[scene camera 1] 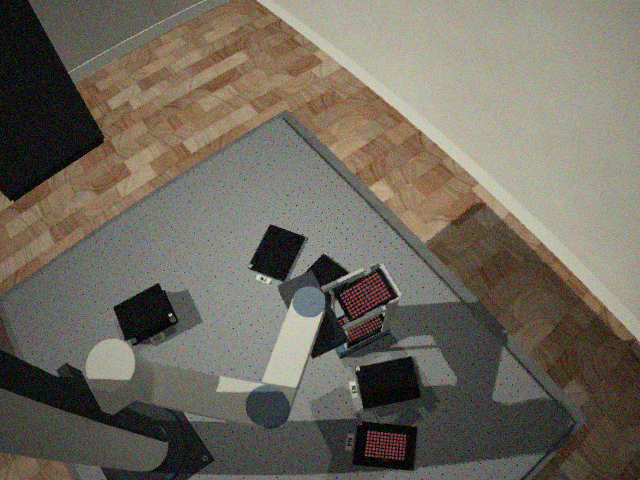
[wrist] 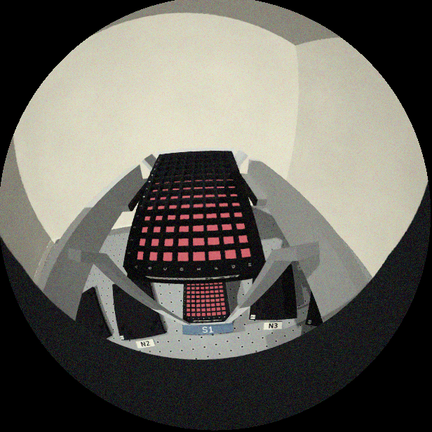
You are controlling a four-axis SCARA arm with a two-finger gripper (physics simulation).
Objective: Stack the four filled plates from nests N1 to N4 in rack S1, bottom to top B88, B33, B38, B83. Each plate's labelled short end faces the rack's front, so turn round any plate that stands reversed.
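Places are measured from the arm's base along level axes (x right, y back, z down), in metres.
Pixels of known places: gripper, fingertip midpoint: [scene camera 1: 374,289]; arm's base at its link origin: [scene camera 1: 146,446].
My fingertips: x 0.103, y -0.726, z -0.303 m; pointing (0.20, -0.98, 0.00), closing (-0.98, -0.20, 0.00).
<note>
For each thing: its middle in the pictures, then the offset to it from my fingertips. "spot": a spot on its surface instead. Level surfaces: height alone.
- plate B38 at the middle of its body: [scene camera 1: 365,295] dx -0.005, dy +0.022, dz +0.015 m
- nest N4 at a spot on its surface: [scene camera 1: 359,445] spot: dx +0.252, dy +0.235, dz +0.278 m
- N3 at the middle of its body: [scene camera 1: 388,382] dx +0.165, dy +0.061, dz +0.279 m
- further black nest at the middle of its body: [scene camera 1: 145,314] dx -0.430, dy +0.511, dz +0.255 m
- perforated grey table at its surface level: dz +0.290 m
My gripper [scene camera 1: 365,295] [wrist: 192,168] is shut on plate B38 [scene camera 1: 370,292] [wrist: 198,229], above rack S1 [wrist: 207,329] and between its upright guides. The held plate looks tilted, its labelled end lower; that end is nearest in the wrist view and its label is too foreshortened to read. A filled plate [scene camera 1: 364,329] [wrist: 205,300] lies lower in the rack; its label and anything under it are hidden. Another filled plate [scene camera 1: 385,445] sits in nest N4 [scene camera 1: 359,445]. Nests N1 [scene camera 1: 278,252] [wrist: 92,310], N2 [scene camera 1: 328,335] [wrist: 137,311] and N3 [scene camera 1: 387,382] [wrist: 275,295] look black, with no pink wells.
A further black nest [scene camera 1: 145,312] stands at the left on the perforated grey table [scene camera 1: 222,217]. The arm's pale forearm [scene camera 1: 292,346] reaches in from the lower left and partly covers nest N2. Nests N2 and N3 stand close on either side of the rack.
</note>
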